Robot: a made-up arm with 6 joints.
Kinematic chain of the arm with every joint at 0, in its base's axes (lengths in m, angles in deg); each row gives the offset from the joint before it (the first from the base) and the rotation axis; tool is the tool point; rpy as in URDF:
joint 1: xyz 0 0 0.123 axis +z
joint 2: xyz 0 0 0 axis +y
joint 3: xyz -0.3 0 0.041 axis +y
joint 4: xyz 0.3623 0 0.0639 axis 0.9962 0 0.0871
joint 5: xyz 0 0 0 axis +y
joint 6: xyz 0.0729 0 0.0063 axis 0.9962 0 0.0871
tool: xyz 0 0 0 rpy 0 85 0
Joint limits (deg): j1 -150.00..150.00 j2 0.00..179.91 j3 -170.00..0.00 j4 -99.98..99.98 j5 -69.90..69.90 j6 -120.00..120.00
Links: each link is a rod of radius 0.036 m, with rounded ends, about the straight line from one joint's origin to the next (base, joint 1, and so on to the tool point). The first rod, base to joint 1, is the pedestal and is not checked.
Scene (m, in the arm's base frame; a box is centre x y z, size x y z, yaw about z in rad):
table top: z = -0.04
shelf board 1: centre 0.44 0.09 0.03 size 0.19 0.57 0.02 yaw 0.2
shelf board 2: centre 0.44 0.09 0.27 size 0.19 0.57 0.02 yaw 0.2
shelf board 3: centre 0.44 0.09 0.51 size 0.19 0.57 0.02 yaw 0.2
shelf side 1: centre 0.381 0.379 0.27 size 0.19 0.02 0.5 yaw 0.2
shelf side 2: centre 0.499 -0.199 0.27 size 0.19 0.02 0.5 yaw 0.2
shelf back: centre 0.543 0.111 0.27 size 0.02 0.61 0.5 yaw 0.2
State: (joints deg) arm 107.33 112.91 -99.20 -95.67 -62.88 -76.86
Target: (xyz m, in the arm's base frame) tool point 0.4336 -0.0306 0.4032
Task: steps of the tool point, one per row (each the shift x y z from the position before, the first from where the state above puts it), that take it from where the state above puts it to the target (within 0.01 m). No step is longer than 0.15 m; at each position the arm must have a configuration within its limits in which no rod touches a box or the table.
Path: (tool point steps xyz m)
1: 0.0509 -0.0614 0.0718
2: 0.0436 -0.0753 0.0495
3: 0.0334 -0.0821 0.0257
4: 0.0220 -0.0817 0.0027
5: 0.0674 0.0234 -0.0127
6: 0.0738 0.0008 -0.0130
7: 0.0725 -0.0231 -0.0134
8: 0.0633 -0.0460 -0.0136
9: 0.0470 -0.0651 -0.0138
10: 0.0252 -0.0783 -0.0140
11: -0.0002 -0.0838 -0.0142
12: 0.0788 0.0070 0.0099
13: 0.0827 0.0257 -0.0099

